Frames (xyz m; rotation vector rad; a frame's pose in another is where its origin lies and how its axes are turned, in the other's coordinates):
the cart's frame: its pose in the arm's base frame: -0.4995 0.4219 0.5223 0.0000 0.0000 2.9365
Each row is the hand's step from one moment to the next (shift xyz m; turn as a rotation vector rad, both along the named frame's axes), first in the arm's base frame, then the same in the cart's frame.
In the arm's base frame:
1: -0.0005 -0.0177 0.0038 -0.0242 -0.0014 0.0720
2: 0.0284 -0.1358 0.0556 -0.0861 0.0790 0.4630
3: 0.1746 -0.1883 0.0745 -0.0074 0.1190 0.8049
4: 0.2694 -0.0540 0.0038 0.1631 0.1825 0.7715
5: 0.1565 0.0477 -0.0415 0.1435 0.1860 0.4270
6: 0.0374 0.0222 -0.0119 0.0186 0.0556 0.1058
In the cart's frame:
1: -0.0031 0.0174 0.0038 0.0234 0.0063 0.0720
2: -0.0555 0.1272 0.0556 0.1004 -0.0598 0.4630
3: -0.2093 0.1488 0.0745 0.0315 -0.1150 0.8049
4: -0.2748 -0.0020 0.0038 -0.1225 -0.2119 0.7715
5: -0.1435 -0.0786 -0.0415 -0.1026 -0.2113 0.4270
6: -0.0321 -0.0294 -0.0119 -0.0069 -0.0582 0.1058

